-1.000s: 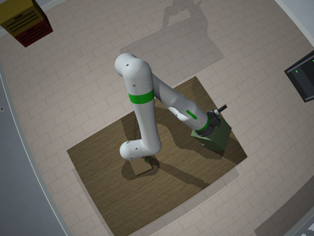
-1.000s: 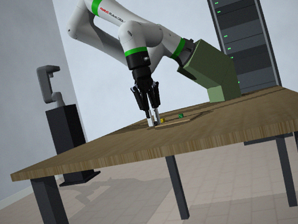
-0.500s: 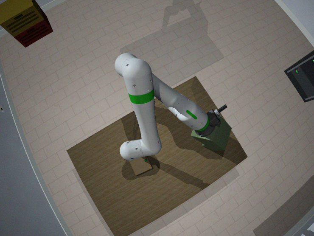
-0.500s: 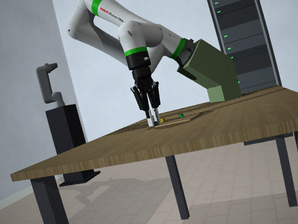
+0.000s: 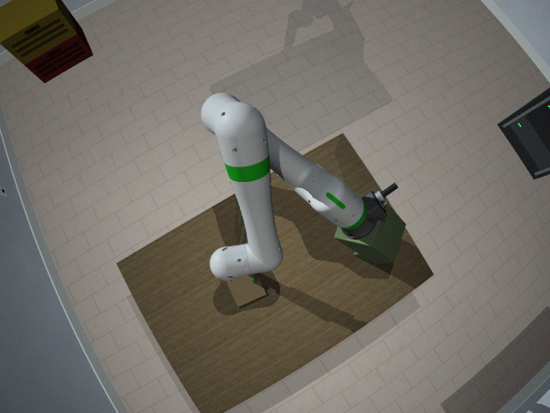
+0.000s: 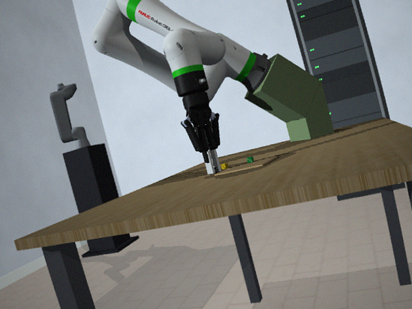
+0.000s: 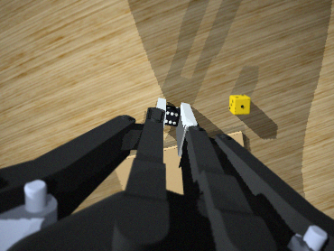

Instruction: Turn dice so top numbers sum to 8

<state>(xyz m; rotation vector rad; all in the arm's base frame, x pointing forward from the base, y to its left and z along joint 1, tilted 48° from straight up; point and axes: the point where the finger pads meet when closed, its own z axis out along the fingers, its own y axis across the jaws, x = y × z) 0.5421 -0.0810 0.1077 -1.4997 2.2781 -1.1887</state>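
The tan mat lies 10 cm to the left of my hand, 3 cm below it and 2 cm ahead of it. From my hand the other things lie so: yellow die: 7 cm behind, 3 cm below, 2 cm to the left; then black die: 3 cm below; then green die: 11 cm to the left, 3 cm behind, 2 cm below.
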